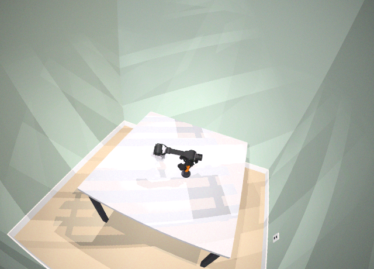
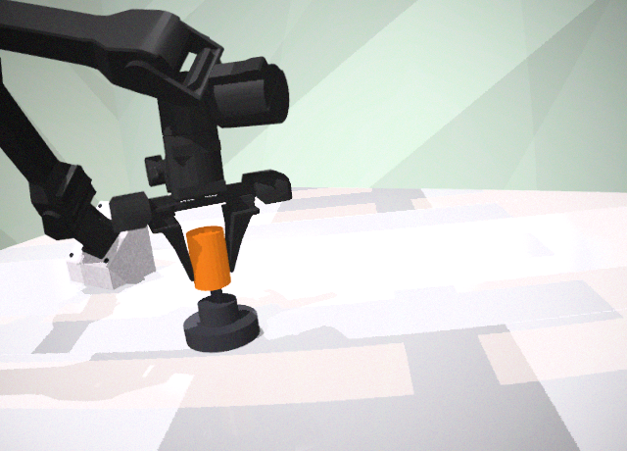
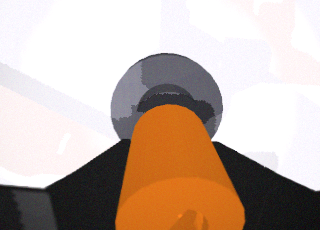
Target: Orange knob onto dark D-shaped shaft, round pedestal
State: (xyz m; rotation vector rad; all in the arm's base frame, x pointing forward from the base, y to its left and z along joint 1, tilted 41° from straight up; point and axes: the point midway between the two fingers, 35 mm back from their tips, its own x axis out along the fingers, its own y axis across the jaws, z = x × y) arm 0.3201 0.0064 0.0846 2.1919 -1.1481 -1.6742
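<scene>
The orange knob is 2 cm above my gripper tip. The rest, counted from my gripper tip: dark round pedestal: 4 cm below.
</scene>
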